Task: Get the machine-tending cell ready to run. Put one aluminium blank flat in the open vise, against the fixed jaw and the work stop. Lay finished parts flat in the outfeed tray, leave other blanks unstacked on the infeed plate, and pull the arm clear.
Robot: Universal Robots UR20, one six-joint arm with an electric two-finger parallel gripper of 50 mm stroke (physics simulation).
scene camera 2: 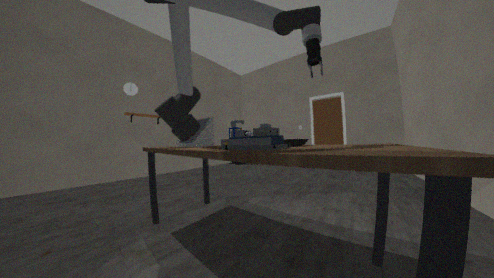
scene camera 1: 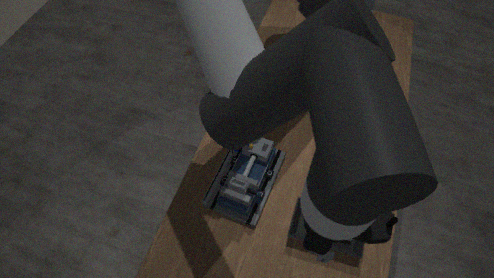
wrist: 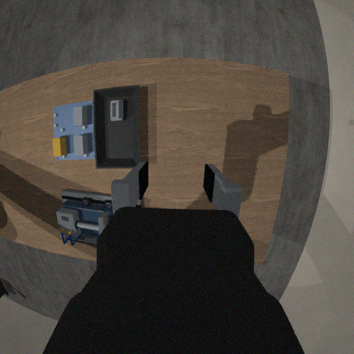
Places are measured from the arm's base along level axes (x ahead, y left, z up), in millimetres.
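Pixels of known places: gripper, fingertip midpoint: (scene camera 2: 316,76) (scene camera 1: 325,246); arm's base at its link origin: (scene camera 2: 190,132).
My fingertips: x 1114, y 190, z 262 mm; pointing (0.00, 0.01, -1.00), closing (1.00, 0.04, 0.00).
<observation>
For each thing: its top centre in the pictures, then the offset to it from my fingertips. "pt": a spot on its surface instead. Level surfaces: height alone.
- grey vise at its top centre: (scene camera 1: 246,166) (scene camera 2: 254,128) 250 mm back, 279 mm right, 302 mm down
- blue wire-like piece at a spot on its surface: (scene camera 2: 232,132) pt 370 mm back, 317 mm right, 314 mm down
- wooden table at its surface level: 401 mm down
My gripper (scene camera 2: 317,75) (wrist: 175,174) is open and empty, high above the table. In the wrist view, two grey blanks (wrist: 81,115) (wrist: 81,145) lie apart on the blue infeed plate (wrist: 69,122), with a yellow block (wrist: 59,147) at its corner. The dark outfeed tray (wrist: 99,131) (scene camera 2: 298,142) stands beside the plate and holds a grey part with a recess (wrist: 117,110), near one end. The blue and grey vise (scene camera 1: 250,167) (scene camera 2: 255,142) (wrist: 86,212) is at the lower left of the wrist view, partly hidden by a finger. Whether a blank sits between its jaws cannot be told.
The arm's dark wrist links (scene camera 1: 360,115) cover much of the table in scene camera 1 and hide the infeed plate. A blue wire-like piece (wrist: 71,238) (scene camera 2: 232,132) stands at one end of the vise. The wooden table (scene camera 2: 350,154) carries the fixtures.
</observation>
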